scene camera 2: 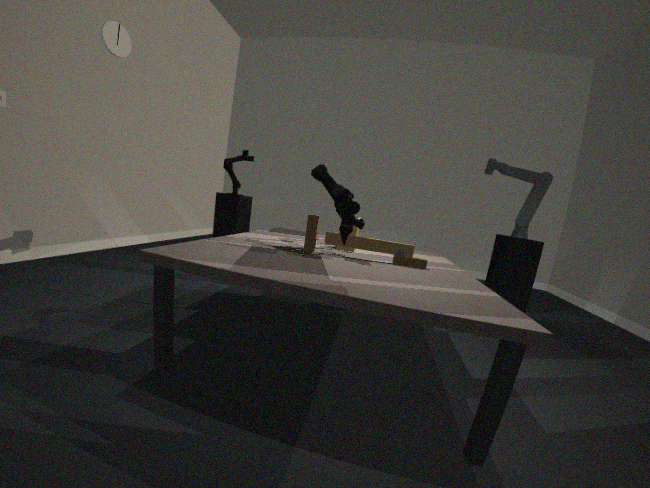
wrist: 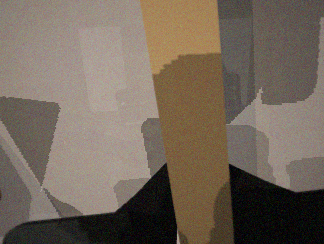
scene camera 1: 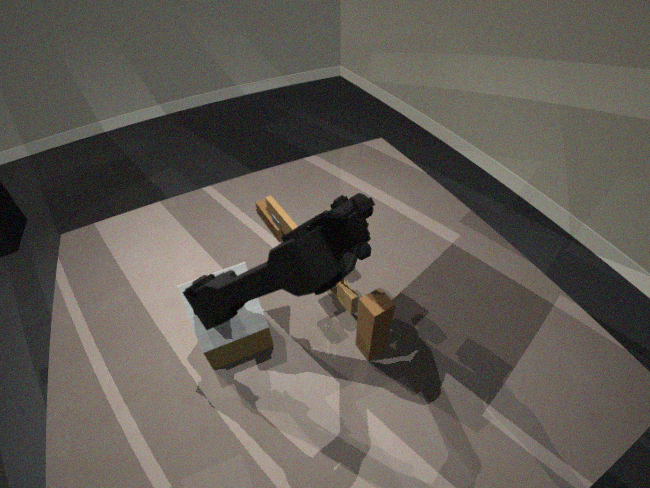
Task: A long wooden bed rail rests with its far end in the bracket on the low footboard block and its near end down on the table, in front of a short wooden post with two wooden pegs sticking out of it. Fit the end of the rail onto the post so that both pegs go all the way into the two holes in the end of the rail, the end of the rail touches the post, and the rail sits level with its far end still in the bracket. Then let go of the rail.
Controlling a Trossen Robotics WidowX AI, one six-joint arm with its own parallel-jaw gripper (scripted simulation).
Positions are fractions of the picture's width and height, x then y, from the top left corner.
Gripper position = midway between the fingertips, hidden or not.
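There is my gripper (wrist: 0.59,0.68), which I can see. I also see a wooden bed rail (scene camera 1: 0.53,0.60), which appears again at (scene camera 2: 0.55,0.50), while the wrist view has the rail (wrist: 0.57,0.21) too.
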